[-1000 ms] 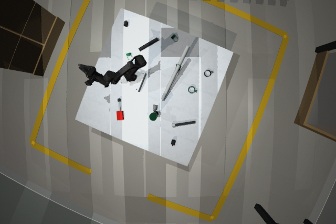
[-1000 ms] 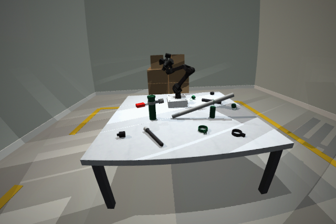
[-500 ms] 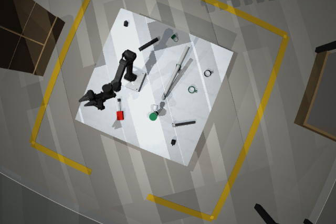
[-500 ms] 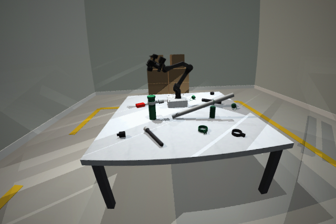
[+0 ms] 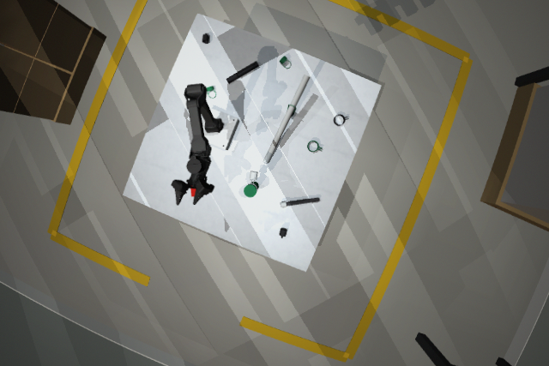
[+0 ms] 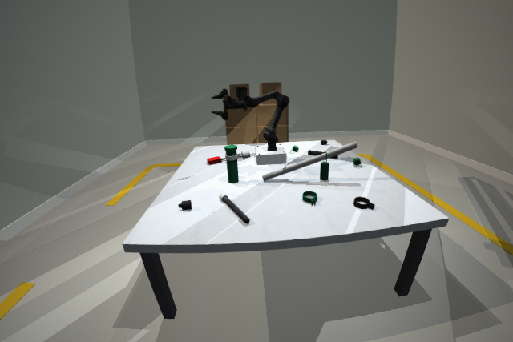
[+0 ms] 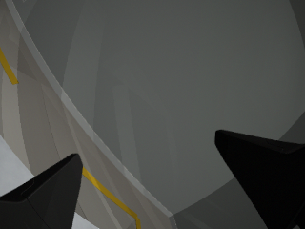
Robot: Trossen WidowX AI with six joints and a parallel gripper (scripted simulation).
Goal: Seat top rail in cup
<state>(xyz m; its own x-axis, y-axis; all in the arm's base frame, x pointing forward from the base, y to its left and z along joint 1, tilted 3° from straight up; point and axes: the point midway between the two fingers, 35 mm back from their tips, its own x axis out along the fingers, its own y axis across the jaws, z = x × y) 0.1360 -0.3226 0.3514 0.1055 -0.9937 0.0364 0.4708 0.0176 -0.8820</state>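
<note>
The white rail-end cup is 18 cm ahead of my gripper tip, 21 cm to the left of it and 26 cm below it. Round my gripper tip: small green post: 18 cm ahead, 66 cm to the left, 31 cm below.
</note>
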